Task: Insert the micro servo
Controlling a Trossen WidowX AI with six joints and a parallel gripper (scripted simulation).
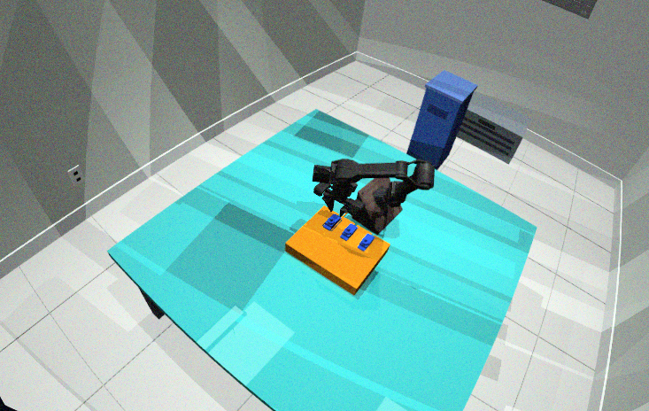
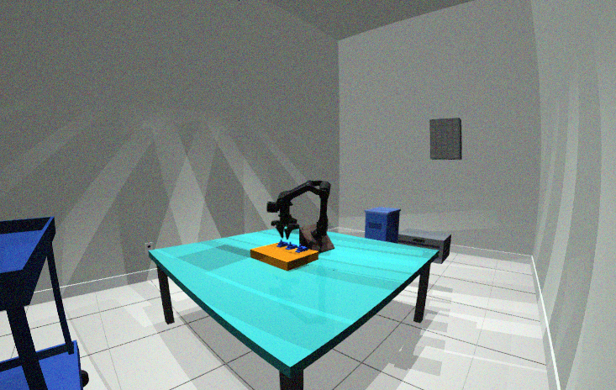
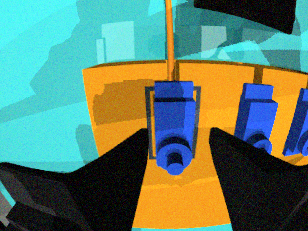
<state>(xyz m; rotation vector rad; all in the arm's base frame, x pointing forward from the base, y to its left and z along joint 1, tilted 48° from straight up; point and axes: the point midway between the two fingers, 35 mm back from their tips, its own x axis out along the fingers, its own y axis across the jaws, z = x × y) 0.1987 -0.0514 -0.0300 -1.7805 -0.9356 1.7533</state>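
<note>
Right now my gripper tip is 110 mm short of the orange deck, 90 mm to the right of it and 60 mm above it.
</note>
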